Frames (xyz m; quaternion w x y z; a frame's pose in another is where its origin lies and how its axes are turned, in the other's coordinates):
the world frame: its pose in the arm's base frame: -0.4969 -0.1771 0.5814 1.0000 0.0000 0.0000 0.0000
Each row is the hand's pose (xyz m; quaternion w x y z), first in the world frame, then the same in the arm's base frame.
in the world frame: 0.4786 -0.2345 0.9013 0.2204 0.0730 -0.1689 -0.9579
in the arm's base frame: -0.0183 -0.4116 1.4827 0.2204 0.0730 -0.1689 -0.9579
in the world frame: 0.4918 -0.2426 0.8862 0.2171 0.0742 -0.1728 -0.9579
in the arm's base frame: -0.0051 -0.4197 1.4676 0.2171 0.0742 -0.1728 -0.9579
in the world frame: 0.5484 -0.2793 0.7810 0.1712 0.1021 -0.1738 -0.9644
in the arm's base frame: 0.0515 -0.4564 1.3624 0.1712 0.1021 -0.1738 -0.9644
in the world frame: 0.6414 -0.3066 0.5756 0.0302 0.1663 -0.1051 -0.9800
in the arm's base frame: 0.1445 -0.4837 1.1570 0.0302 0.1663 -0.1051 -0.9800
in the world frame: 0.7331 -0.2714 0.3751 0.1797 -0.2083 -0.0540 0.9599
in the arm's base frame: 0.2362 -0.4485 0.9565 0.1797 -0.2083 -0.0540 0.9599
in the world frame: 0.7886 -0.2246 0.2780 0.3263 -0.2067 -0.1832 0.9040
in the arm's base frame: 0.2917 -0.4017 0.8594 0.3263 -0.2067 -0.1832 0.9040
